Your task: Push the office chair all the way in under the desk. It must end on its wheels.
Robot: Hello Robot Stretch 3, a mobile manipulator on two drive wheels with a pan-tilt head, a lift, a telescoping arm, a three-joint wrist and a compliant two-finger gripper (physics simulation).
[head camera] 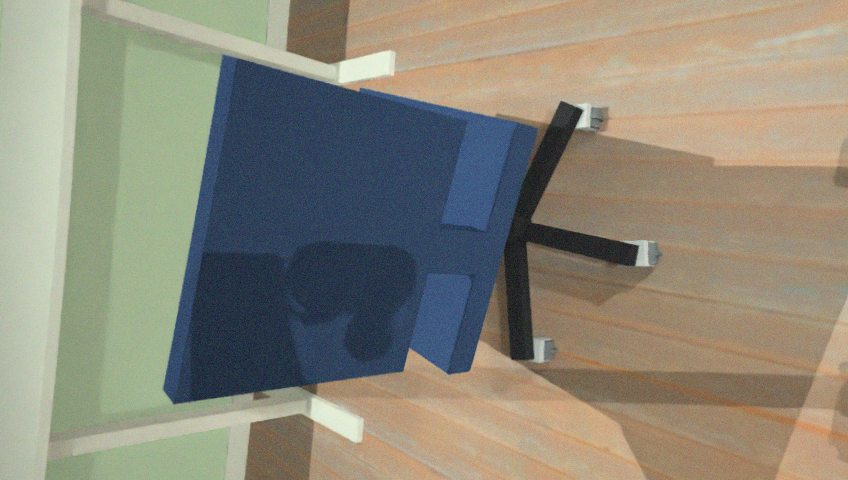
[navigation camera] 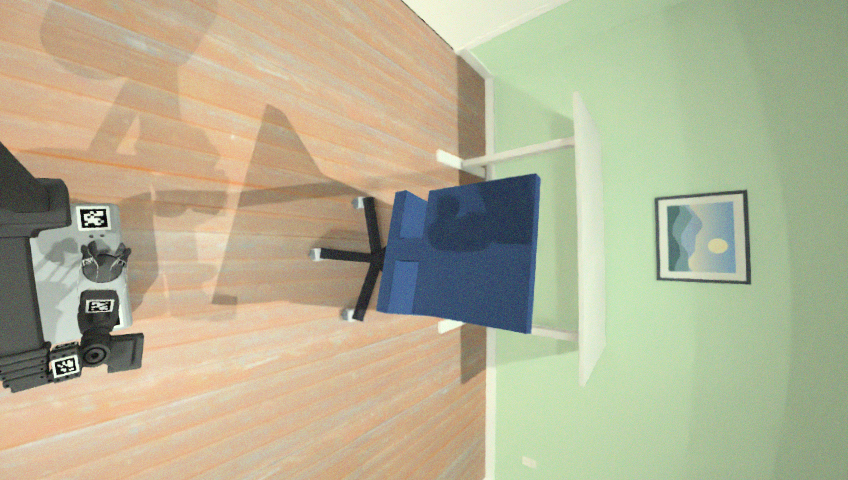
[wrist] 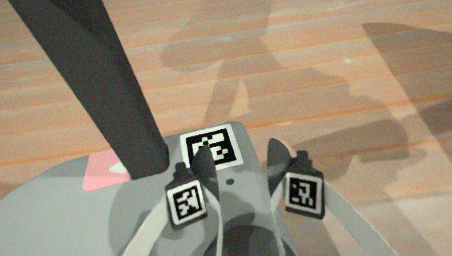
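Pixels of known places: gripper, fingertip midpoint: [navigation camera: 107, 243] [wrist: 240, 162]; robot's base, origin of the base link: [navigation camera: 101, 266].
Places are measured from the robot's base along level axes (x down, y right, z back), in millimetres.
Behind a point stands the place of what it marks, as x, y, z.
Observation:
The blue office chair [head camera: 333, 196] {-811, 101, -748} [navigation camera: 482, 279] {-843, 118, -742} is upright, its tall back towards me. Several black base legs with grey casters show on the floor below it. The white desk [head camera: 32, 237] {-950, 57, -1824} [navigation camera: 589, 237] {-950, 80, -1797} stands behind it against the wall. The chair's back overlaps the space between the desk legs in view; how far the seat reaches under the top is hidden. My gripper [navigation camera: 105, 249] {-213, -64, -18} [wrist: 240, 162] {-213, -64, -18} is folded back over my own base, well away from the chair. Its fingers are part-way open, with nothing between them. The chair does not show in the wrist view.
The desk's white feet [head camera: 365, 66] [head camera: 336, 418] stick out on both sides of the chair. My grey base [navigation camera: 53, 285] {-160, 28, 85} [wrist: 65, 220] {-160, -89, 142} is on the wood floor, a floor stretch away from the casters. A framed picture [navigation camera: 702, 237] {-1487, 139, -2383} hangs on the green wall above the desk.

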